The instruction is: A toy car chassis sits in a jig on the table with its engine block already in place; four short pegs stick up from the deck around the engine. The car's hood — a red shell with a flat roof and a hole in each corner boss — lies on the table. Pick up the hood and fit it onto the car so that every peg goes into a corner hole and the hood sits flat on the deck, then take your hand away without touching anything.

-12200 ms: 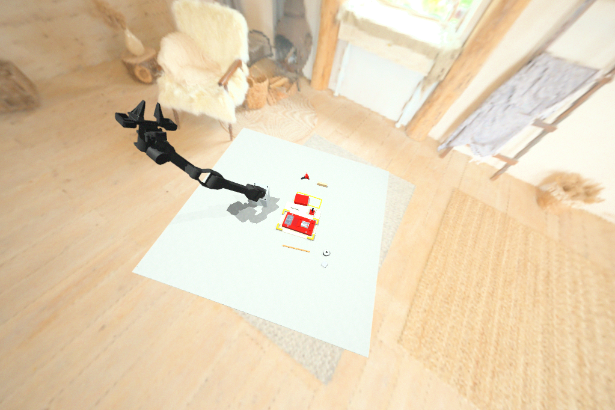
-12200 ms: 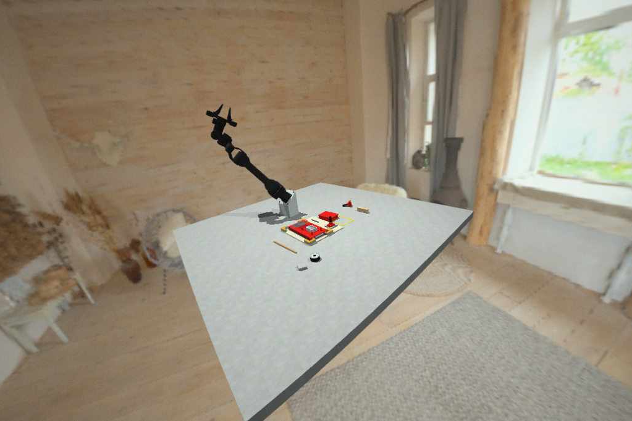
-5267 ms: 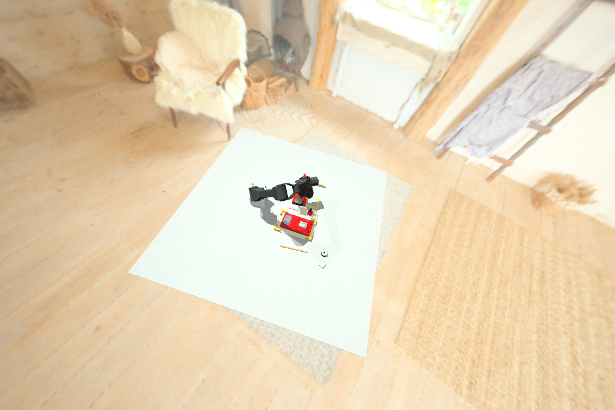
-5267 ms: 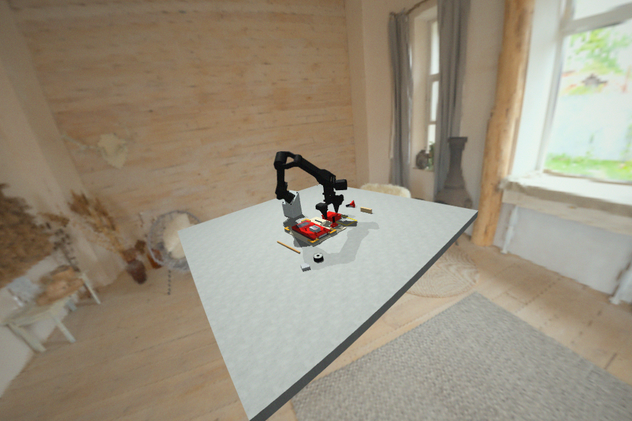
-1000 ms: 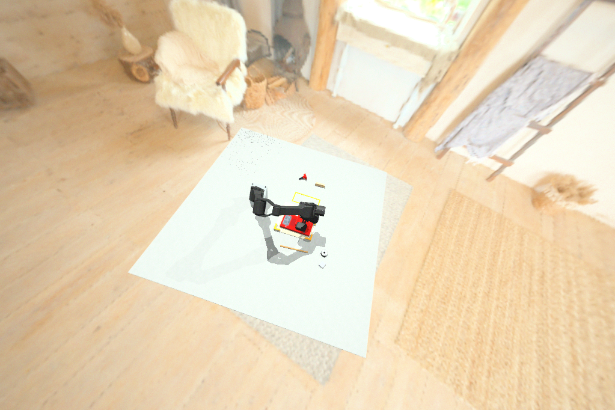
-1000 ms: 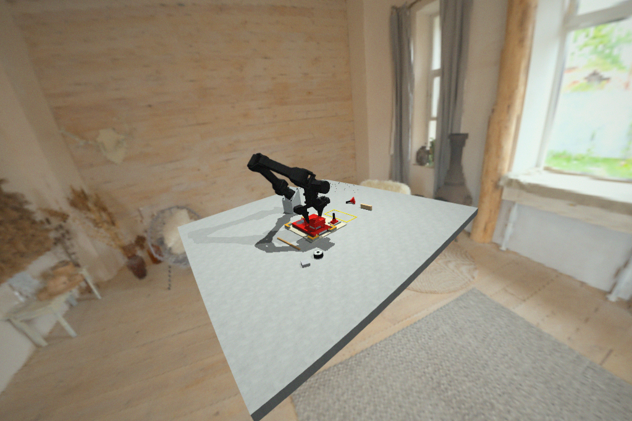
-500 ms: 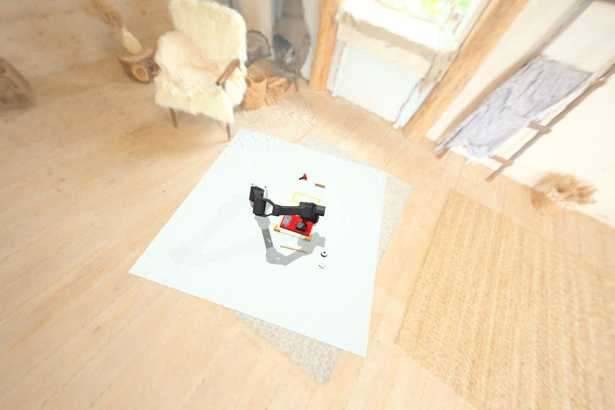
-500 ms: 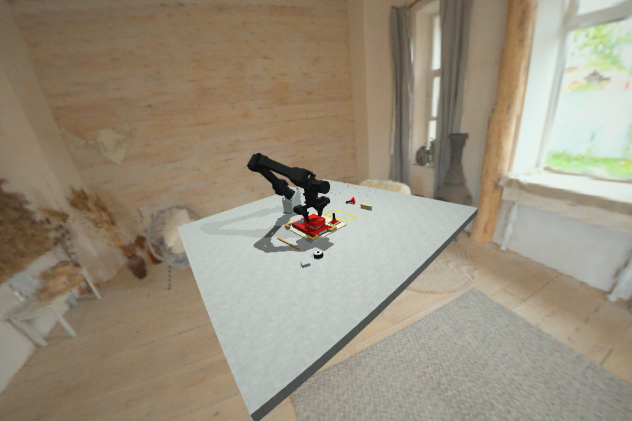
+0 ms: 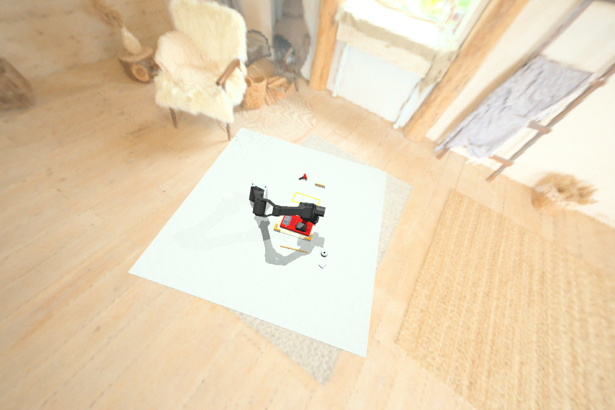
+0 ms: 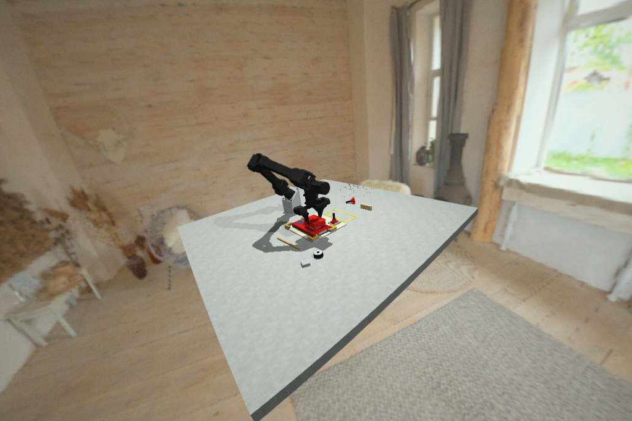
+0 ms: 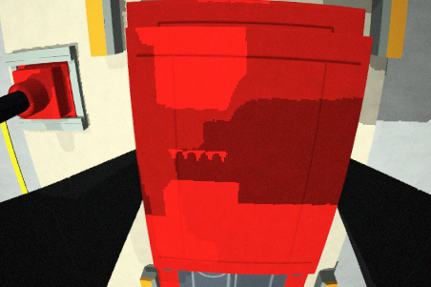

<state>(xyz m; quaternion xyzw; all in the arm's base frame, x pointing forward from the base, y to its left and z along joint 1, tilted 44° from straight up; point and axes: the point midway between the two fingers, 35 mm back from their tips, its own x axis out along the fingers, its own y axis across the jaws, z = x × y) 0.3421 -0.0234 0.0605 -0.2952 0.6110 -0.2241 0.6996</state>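
Now: the grey holder 11 cm to the left of my gripper tip, 2 cm below it and 1 cm ahead of it. From my gripper tip the other things lie so: red hood (right at my gripper tip); black wheel (19 cm ahead, 12 cm to the right, 5 cm below); thin wooden stick (16 cm to the right, 5 cm below, 1 cm ahead).
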